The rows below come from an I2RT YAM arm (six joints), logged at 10 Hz.
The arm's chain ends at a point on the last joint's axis. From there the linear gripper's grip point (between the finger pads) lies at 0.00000 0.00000 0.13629 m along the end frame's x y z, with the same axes.
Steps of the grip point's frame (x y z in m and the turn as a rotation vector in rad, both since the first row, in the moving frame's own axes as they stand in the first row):
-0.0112 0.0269 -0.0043 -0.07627 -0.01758 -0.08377
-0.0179 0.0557 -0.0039 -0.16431 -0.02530 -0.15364
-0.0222 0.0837 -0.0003 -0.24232 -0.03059 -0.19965
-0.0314 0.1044 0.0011 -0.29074 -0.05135 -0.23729
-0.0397 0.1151 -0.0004 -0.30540 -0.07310 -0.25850
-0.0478 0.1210 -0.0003 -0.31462 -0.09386 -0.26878
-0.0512 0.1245 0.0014 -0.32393 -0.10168 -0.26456
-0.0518 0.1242 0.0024 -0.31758 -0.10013 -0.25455
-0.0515 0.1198 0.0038 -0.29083 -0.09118 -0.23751
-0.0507 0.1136 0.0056 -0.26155 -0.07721 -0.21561
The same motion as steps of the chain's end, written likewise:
-0.0092 0.0164 -0.0039 -0.07627 -0.01758 -0.08377
-0.0162 0.0332 -0.0020 -0.16431 -0.02530 -0.15364
-0.0214 0.0508 0.0037 -0.24232 -0.03059 -0.19965
-0.0292 0.0649 0.0070 -0.29074 -0.05135 -0.23729
-0.0353 0.0733 0.0062 -0.30540 -0.07310 -0.25850
-0.0411 0.0777 0.0069 -0.31462 -0.09386 -0.26878
-0.0435 0.0799 0.0091 -0.32393 -0.10168 -0.26456
-0.0440 0.0805 0.0098 -0.31758 -0.10013 -0.25455
-0.0440 0.0797 0.0101 -0.29083 -0.09118 -0.23751
-0.0442 0.0775 0.0106 -0.26155 -0.07721 -0.21561

